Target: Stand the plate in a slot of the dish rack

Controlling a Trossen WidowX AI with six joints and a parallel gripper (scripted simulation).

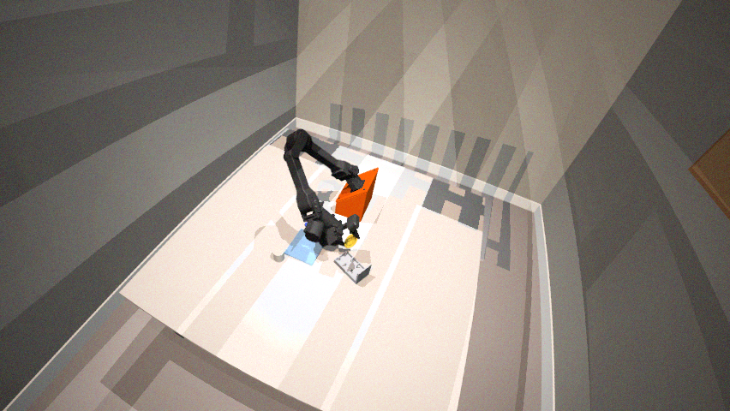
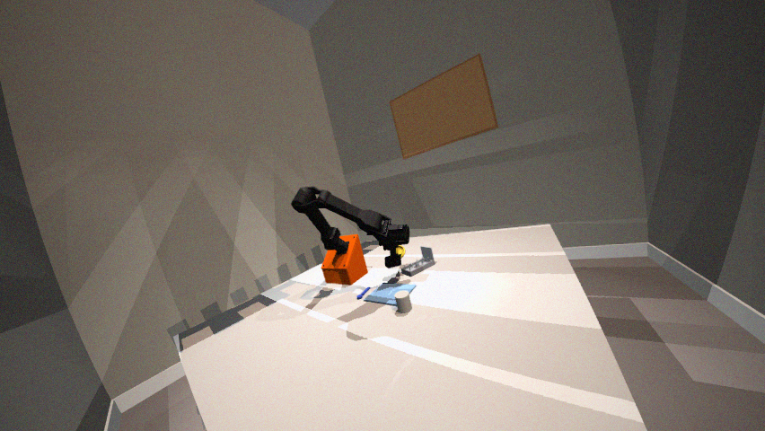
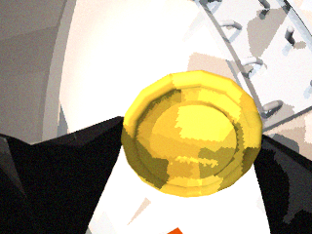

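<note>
Now: gripper tip 7 cm short of the grey dish rack, 6 cm above it and 2 cm to the right of it. Also, from my gripper tip: blue spoon 20 cm to the right, 9 cm behind, 8 cm below; light blue mat 19 cm to the right, 8 cm below, 3 cm ahead; yellow plate 1 cm to the right.
</note>
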